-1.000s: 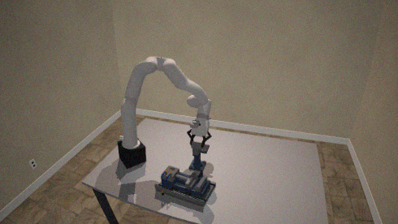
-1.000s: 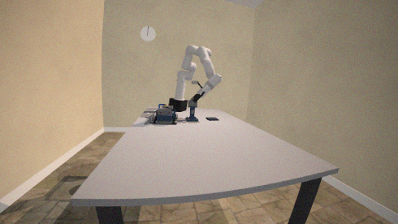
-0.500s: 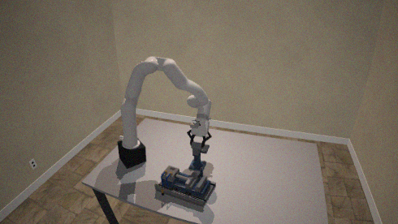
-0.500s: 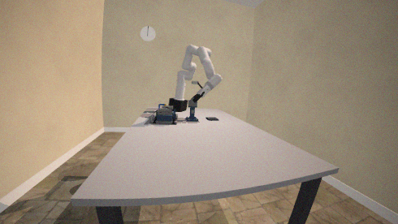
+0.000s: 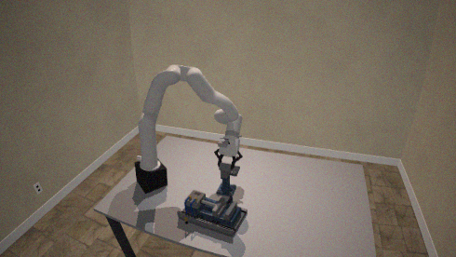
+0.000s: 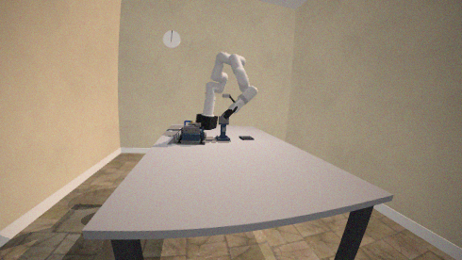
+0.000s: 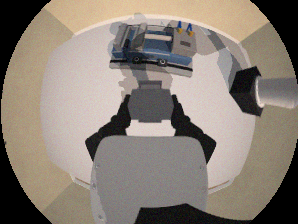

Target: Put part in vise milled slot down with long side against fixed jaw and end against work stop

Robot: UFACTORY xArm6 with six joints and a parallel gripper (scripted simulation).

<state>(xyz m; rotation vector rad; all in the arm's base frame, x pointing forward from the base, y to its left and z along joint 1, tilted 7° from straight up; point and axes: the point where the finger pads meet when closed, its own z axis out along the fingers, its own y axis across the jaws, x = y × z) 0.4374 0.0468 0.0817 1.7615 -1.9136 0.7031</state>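
My gripper is now 10 mm above the part. The rest, counted from my hand: vise: 220 mm to the right, 130 mm below, 20 mm behind; dark infeed plate: 180 mm to the left, 160 mm below, 20 mm behind.
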